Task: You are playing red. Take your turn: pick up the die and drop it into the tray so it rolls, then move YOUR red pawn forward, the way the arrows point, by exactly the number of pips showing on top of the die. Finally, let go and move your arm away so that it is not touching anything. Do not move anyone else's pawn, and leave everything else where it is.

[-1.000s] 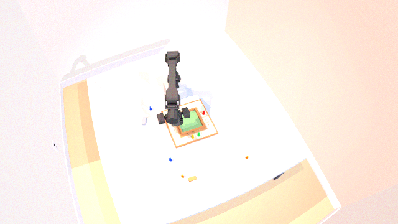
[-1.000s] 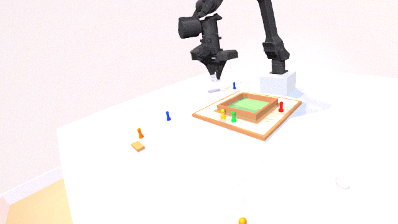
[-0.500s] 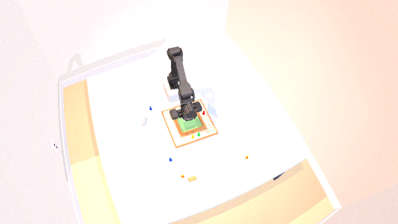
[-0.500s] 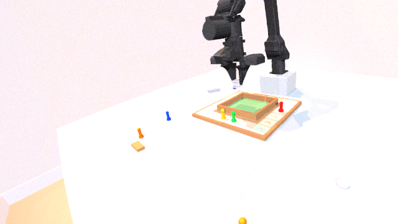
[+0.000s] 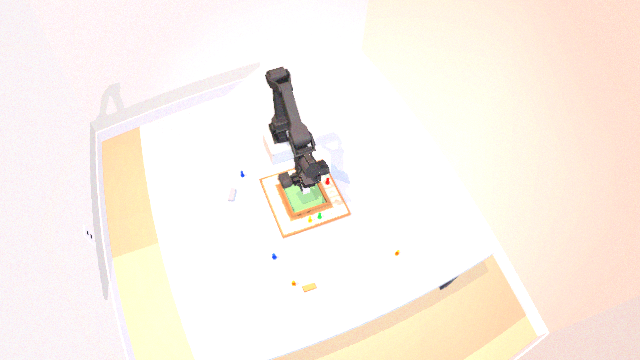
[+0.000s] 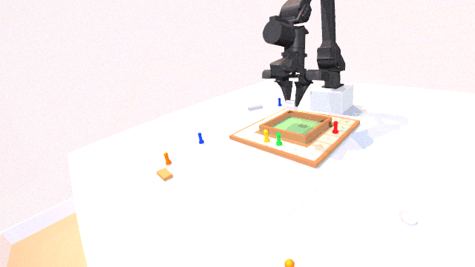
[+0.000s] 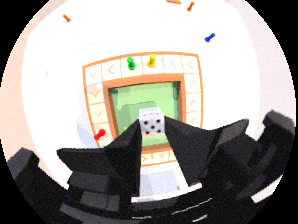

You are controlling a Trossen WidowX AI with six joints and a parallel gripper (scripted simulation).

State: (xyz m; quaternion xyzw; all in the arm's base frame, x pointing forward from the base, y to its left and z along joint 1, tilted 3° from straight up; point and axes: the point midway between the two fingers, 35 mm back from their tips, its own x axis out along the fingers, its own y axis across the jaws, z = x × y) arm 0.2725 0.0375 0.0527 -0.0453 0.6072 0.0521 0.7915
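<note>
The red pawn lies 50 mm behind my gripper tip, 110 mm to the left of it and 60 mm below it. The rest, counted from my gripper tip: tray: 10 mm behind, 80 mm below; then green pawn: 90 mm ahead, 30 mm to the left, 60 mm below; then die: right at my gripper tip.
</note>
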